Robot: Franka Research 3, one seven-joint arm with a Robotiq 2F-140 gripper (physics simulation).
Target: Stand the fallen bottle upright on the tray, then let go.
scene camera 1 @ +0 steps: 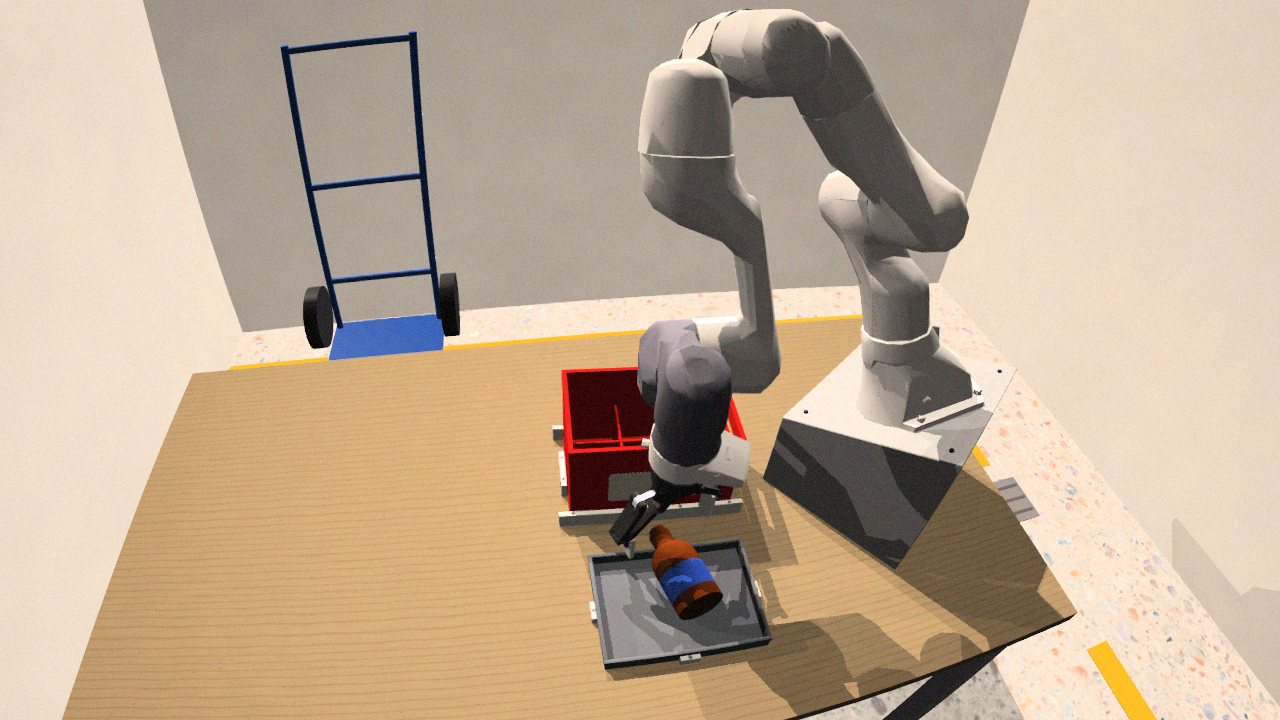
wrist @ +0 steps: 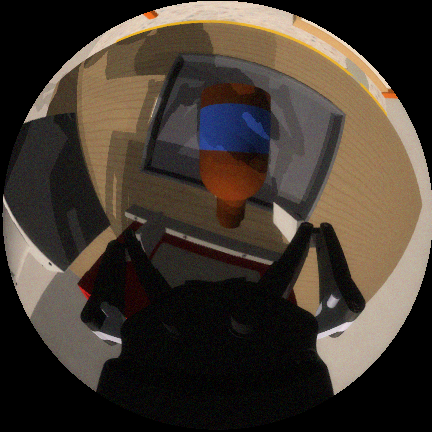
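Note:
The brown bottle (scene camera 1: 687, 577) (wrist: 235, 127) with a blue label lies on its side on the grey tray (scene camera 1: 635, 637) (wrist: 316, 125). Its neck points at the red box and reaches over the tray's rim on that side. My gripper (scene camera 1: 669, 526) (wrist: 217, 216) is open, with nothing between its fingers. It is at the neck end of the bottle, and in the wrist view the neck's tip shows between the spread fingertips. How high the fingertips are above the neck is hard to tell.
A red box (scene camera 1: 590, 479) (wrist: 125, 290) with inner dividers stands behind the tray, below the arm, with pale strips along its base. The robot's dark base block (scene camera 1: 850, 488) (wrist: 37, 160) stands to the right in the scene view. A blue hand truck (scene camera 1: 386, 337) stands beyond the table.

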